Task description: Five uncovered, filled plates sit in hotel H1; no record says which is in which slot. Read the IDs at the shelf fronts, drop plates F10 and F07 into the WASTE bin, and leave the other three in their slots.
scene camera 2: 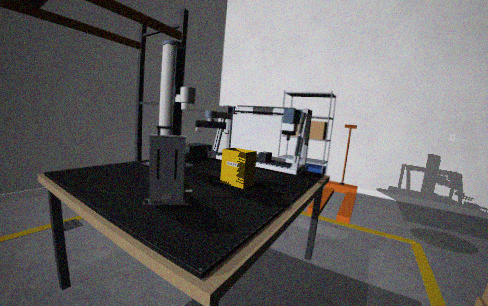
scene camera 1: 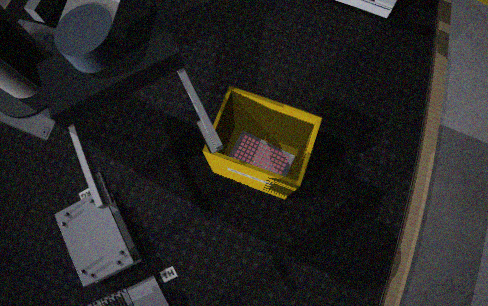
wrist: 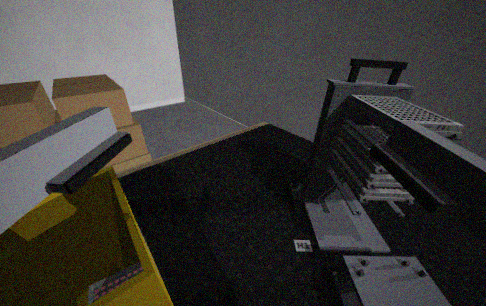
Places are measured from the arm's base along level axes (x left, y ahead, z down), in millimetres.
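Pixels of known places: gripper, fingertip midpoint: point(scene camera 2: 213, 131) point(scene camera 1: 159, 178) point(wrist: 250, 129); arm's base, origin of the base link: point(scene camera 1: 32, 75).
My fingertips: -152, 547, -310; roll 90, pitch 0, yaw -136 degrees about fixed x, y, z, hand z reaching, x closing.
Note:
Ahead of a thing's pixels: the offset from my fingertips to its middle, as dx, dy, dz. "spot": to the spot under its first point.
The yellow WASTE bin {+126, +100, +198} point(scene camera 1: 250, 176) point(scene camera 2: 238, 169) point(wrist: 142, 250) stands open on the table. A grey plate with red wells {+125, +103, +285} point(scene camera 1: 256, 153) point(wrist: 116, 282) lies inside it; whether another lies under it cannot be told. My gripper point(scene camera 1: 157, 173) point(wrist: 250, 129) is wide open and empty, one finger beside the bin's rim, the other over the RG stand. Hotel H1 {spot: -226, -24, +290} point(scene camera 1: 147, 296) point(wrist: 340, 237) shows by its H1 label {spot: -166, +1, +297} point(scene camera 1: 168, 274) point(wrist: 302, 245). In the wrist view, a pale gridded plate {-276, -26, +39} point(wrist: 406, 111) is at the top and several plate edges {spot: -242, -59, +146} point(wrist: 382, 187) below, partly behind a finger. No shelf IDs are readable.
The RG stand point(scene camera 1: 95, 240) point(wrist: 400, 280) is a low plate with pegs beside the hotel. The arm's grey base point(scene camera 2: 167, 170) stands on the table. A white gantry machine point(scene camera 2: 303, 150) is behind the bin. Cardboard boxes point(wrist: 90, 97) stand beyond the wooden table edge point(scene camera 1: 416, 215).

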